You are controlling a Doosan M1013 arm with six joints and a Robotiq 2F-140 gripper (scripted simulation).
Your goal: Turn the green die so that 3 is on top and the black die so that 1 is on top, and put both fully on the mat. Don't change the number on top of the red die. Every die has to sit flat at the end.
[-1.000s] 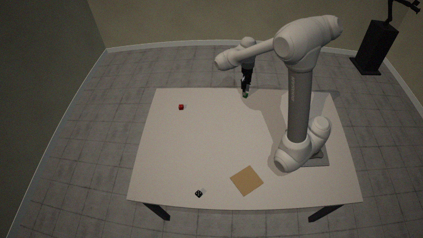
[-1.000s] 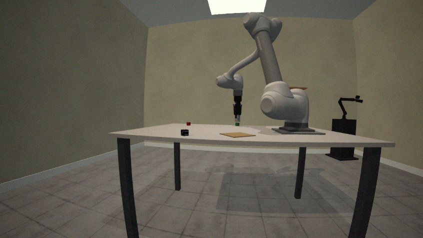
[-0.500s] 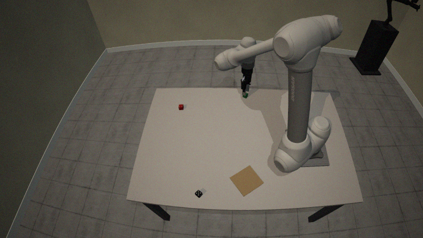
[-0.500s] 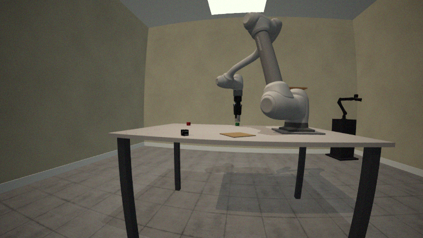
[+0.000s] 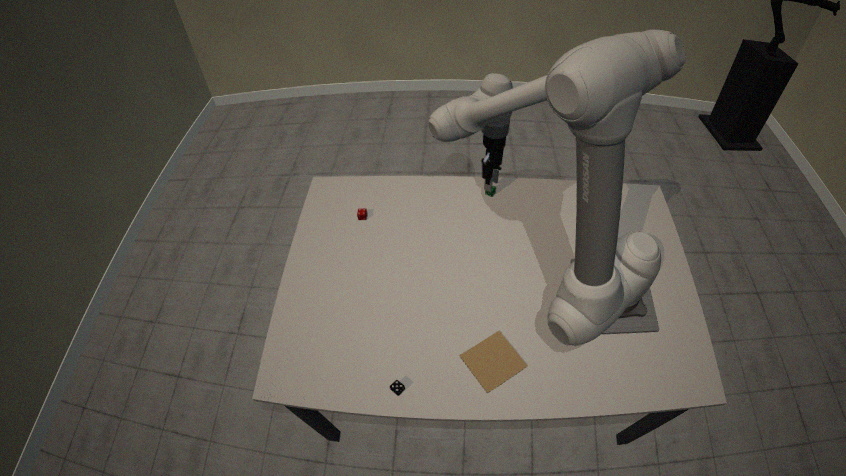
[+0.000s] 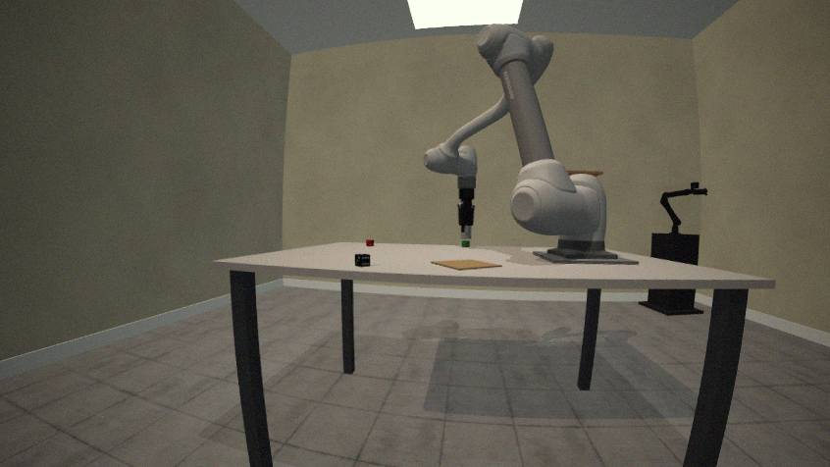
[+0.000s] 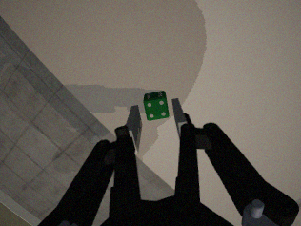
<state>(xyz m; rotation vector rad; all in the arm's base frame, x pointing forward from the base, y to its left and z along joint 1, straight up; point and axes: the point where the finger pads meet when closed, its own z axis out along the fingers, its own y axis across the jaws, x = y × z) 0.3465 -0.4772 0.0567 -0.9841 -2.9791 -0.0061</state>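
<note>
My hand is 60 mm above the green die. The rest, counted from my hand: red die (460 mm ahead, 70 mm to the left, 60 mm below); then black die (710 mm to the left, 350 mm ahead, 60 mm below); then tan mat (640 mm to the left, 80 mm ahead, 70 mm below).
</note>
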